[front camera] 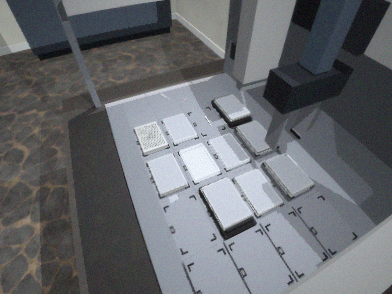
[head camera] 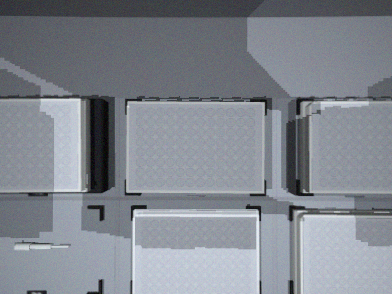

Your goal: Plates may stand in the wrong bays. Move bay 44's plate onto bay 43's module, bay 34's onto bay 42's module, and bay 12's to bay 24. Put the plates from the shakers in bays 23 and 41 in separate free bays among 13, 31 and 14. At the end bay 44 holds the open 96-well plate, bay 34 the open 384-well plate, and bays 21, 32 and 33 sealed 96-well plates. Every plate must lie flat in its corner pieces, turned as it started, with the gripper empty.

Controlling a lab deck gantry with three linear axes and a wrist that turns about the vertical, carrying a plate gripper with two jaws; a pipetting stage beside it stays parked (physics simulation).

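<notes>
My gripper [front camera: 286, 138] is high beside bay 42 in the front view, its jaws apart with no plate between them. A sealed plate [front camera: 254, 137] [head camera: 195, 147] lies flat inside bay 42's corner pieces. Another sealed plate [front camera: 288, 174] [head camera: 355, 150] is on bay 43's module. The shakers of bay 41 [head camera: 98, 145] and bay 23 [front camera: 241, 231] each bear a plate. A plate [front camera: 167, 173] is in bay 12. The open 384-well plate [front camera: 151, 137] is in bay 11, the open 96-well plate [front camera: 200, 162] in bay 22. Bays 13, 14, 24, 31, 34 and 44 hold no plate.
Sealed plates stand in bay 21 [front camera: 180, 128], bay 32 [front camera: 228, 151] [head camera: 195, 270] and bay 33 [front camera: 257, 191] [head camera: 350, 260]. A thin white stick [front camera: 207, 119] [head camera: 42, 246] lies in bay 31. A small white piece [front camera: 173, 198] lies between bays 12 and 13.
</notes>
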